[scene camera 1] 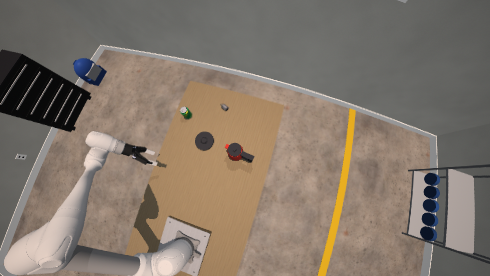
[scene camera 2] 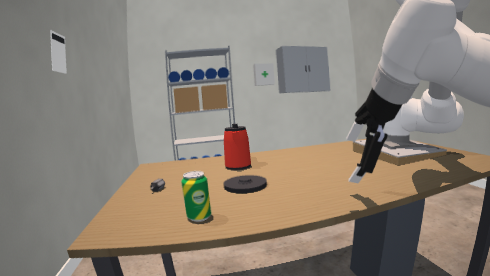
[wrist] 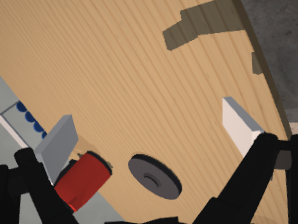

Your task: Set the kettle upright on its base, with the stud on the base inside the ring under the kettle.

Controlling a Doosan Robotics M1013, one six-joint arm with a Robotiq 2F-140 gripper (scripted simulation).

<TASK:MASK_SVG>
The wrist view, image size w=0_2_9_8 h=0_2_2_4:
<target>my gripper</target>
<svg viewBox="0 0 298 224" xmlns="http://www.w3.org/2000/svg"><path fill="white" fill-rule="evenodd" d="M104 222L104 224L139 224L125 221ZM187 223L179 222L177 216L158 218L140 224ZM72 114L63 115L34 151L31 147L26 147L15 152L14 158L18 167L9 169L6 164L0 165L0 224L19 224L21 195L26 193L30 194L42 224L79 224L53 187L79 140ZM223 97L222 124L244 158L217 198L212 197L192 224L250 224L270 179L271 181L273 179L274 169L285 170L288 224L298 224L298 134L292 135L290 140L278 140L275 134L264 133L265 130L231 96Z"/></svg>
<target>red kettle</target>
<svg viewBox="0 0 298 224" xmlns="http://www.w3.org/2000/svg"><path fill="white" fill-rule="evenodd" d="M91 151L86 152L78 161L71 159L53 185L64 205L72 213L75 213L80 207L85 205L112 175L112 170L108 164Z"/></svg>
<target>round black base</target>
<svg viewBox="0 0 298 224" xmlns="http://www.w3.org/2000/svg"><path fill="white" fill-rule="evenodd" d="M132 156L128 161L128 168L143 187L164 199L175 200L182 192L182 186L177 177L166 166L146 155L136 154Z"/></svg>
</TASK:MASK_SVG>
